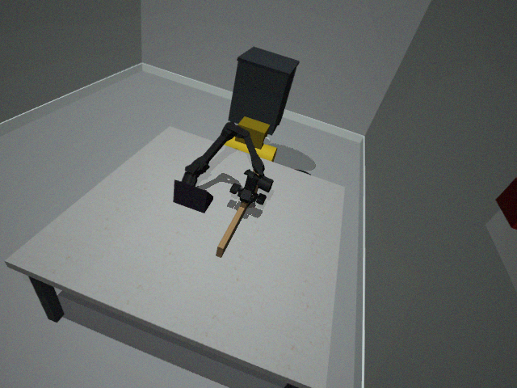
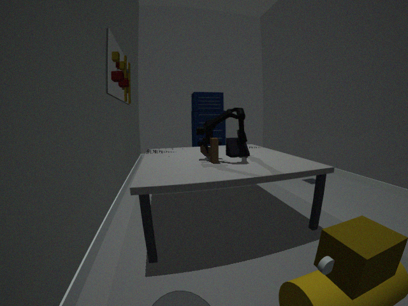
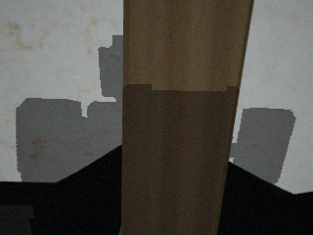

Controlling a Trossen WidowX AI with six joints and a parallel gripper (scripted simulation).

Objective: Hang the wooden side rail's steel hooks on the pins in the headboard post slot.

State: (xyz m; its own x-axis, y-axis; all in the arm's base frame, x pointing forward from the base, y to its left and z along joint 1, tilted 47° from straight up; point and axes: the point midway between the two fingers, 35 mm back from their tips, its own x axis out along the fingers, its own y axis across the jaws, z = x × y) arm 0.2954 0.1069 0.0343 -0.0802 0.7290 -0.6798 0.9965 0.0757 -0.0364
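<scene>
The headboard post lies 130 mm to the left of my gripper tip and 40 mm above it.
</scene>
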